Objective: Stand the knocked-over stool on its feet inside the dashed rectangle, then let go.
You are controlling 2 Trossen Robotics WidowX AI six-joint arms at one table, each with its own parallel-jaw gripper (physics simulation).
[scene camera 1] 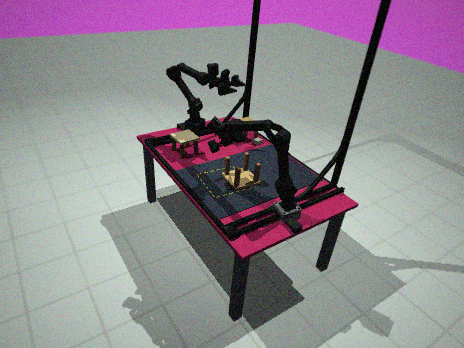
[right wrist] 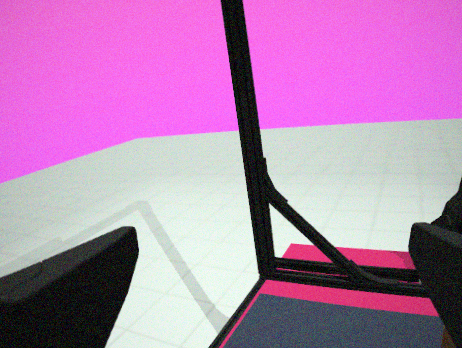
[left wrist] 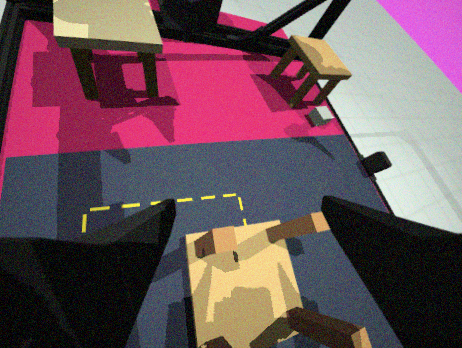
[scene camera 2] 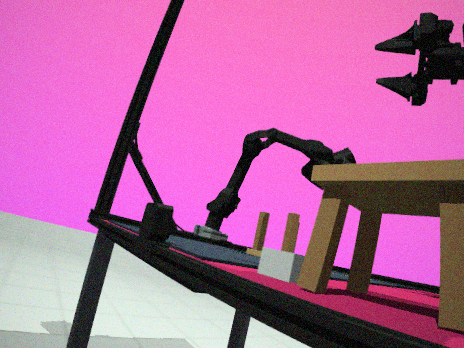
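Observation:
The stool lies upside down on the dark mat, seat down and legs pointing up. Two of its legs also show in scene camera 2. It straddles one edge of the yellow dashed rectangle, partly inside and partly outside. My left gripper hangs above the stool, wide open and empty. My right gripper is raised high over the far end of the table, open and empty.
A beige small table and a second upright stool stand on the pink far end. A white cube lies beside that stool. Black frame posts rise at the table's edges.

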